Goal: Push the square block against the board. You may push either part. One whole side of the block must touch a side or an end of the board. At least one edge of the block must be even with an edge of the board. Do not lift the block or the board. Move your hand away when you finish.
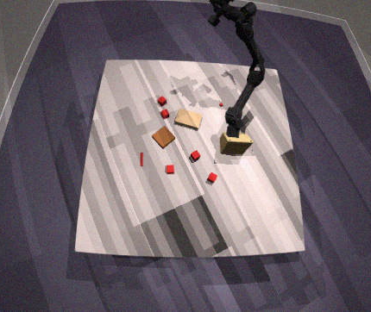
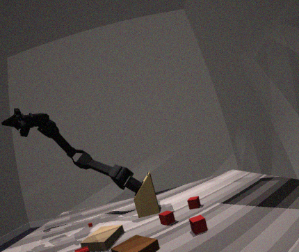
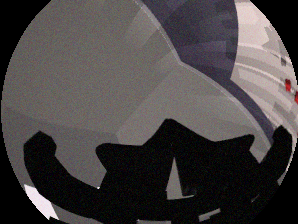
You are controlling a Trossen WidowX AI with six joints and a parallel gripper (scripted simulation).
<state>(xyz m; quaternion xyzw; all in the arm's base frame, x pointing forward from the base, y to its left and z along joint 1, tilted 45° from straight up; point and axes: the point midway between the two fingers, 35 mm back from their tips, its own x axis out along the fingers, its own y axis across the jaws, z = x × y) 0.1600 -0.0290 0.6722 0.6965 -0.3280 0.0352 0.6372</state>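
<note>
My gripper tip is 54 cm to the right of the square block, 54 cm above it and 14 cm short of it. From my gripper tip the other things lie so: thin red stick: 70 cm to the left, 55 cm below, 24 cm ahead; then pale tan board: 54 cm below, 39 cm to the left, 1 cm ahead.
</note>
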